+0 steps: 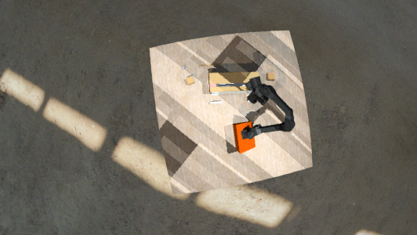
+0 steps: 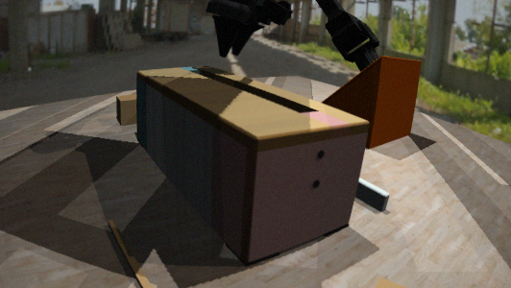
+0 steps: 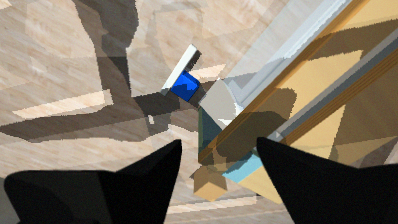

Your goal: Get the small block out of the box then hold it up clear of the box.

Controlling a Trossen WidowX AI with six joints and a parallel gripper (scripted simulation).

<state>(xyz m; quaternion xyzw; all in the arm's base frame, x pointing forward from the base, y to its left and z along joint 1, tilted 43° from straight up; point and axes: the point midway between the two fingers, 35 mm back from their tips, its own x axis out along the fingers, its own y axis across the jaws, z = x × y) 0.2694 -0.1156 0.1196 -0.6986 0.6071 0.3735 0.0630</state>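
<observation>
Now: the blue block 4 cm behind my gripper tip, 1 cm to the right of it and 14 cm below it. From my gripper tip the other things lie so: thin wooden strip: 33 cm ahead, 24 cm to the left, 15 cm below; wooden-topped box: 8 cm ahead, 12 cm to the left, 9 cm below.
</observation>
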